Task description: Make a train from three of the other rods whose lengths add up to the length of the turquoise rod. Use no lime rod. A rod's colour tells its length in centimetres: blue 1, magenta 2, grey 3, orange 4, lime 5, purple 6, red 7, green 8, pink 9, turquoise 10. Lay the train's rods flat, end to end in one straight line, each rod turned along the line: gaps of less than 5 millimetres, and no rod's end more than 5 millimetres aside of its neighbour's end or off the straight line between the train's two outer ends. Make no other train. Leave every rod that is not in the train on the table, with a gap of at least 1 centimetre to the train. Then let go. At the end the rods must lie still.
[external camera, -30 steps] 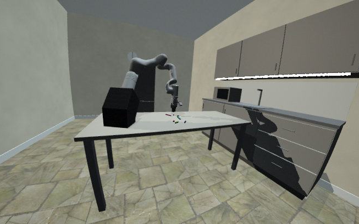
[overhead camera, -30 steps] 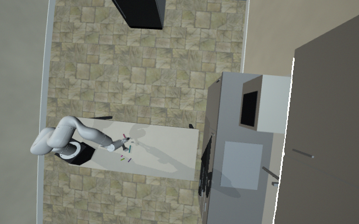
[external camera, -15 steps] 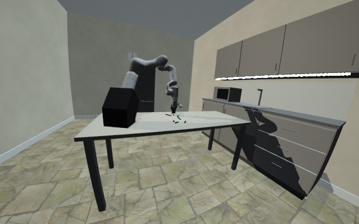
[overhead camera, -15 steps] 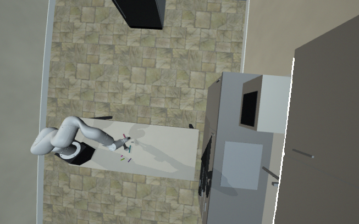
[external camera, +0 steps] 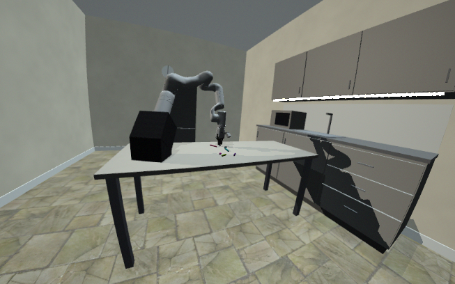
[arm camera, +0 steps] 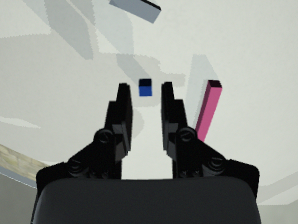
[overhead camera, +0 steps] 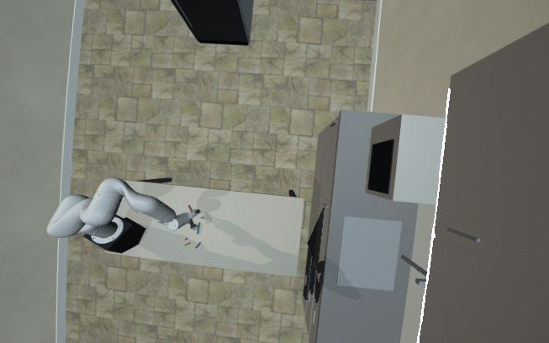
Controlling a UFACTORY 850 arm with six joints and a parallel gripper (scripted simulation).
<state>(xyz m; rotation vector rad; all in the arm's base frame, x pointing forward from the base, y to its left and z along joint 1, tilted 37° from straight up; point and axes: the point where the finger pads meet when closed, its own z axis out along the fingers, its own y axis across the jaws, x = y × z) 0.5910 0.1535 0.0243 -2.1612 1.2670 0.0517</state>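
My gripper is now 30 mm above the small blue rod. Round my hand: turquoise rod (10 mm ahead, 150 mm to the right, 30 mm below); then grey rod (40 mm ahead, 50 mm to the right, 30 mm below); then pink rod (70 mm behind, 30 mm below).
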